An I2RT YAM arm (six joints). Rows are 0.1 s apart.
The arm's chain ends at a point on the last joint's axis. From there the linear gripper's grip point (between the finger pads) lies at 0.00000 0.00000 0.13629 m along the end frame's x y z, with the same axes.
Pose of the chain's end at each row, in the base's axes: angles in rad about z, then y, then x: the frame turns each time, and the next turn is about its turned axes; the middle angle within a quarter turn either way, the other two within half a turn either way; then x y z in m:
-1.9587, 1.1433, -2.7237, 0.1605, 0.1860, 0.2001
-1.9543, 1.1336, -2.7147, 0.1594, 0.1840, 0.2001
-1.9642, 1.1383, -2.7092, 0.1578, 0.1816, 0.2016
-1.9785, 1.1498, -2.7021, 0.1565, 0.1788, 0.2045
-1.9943, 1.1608, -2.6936, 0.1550, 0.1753, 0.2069
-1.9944, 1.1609, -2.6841, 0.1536, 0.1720, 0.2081
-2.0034, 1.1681, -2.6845, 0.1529, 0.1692, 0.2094
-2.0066, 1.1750, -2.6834, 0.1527, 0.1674, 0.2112
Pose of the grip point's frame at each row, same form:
-1.9587, 1.1433, -2.7237, 0.2546, 0.2700, 0.1485
-1.9543, 1.1336, -2.7147, 0.2538, 0.2671, 0.1476
-1.9642, 1.1383, -2.7092, 0.2536, 0.2635, 0.1497
-1.9785, 1.1498, -2.7021, 0.2544, 0.2591, 0.1541
-1.9943, 1.1608, -2.6936, 0.2551, 0.2537, 0.1579
-1.9944, 1.1609, -2.6841, 0.2546, 0.2495, 0.1594
-2.0034, 1.1681, -2.6845, 0.2547, 0.2461, 0.1615
-2.0066, 1.1750, -2.6834, 0.2550, 0.2442, 0.1641

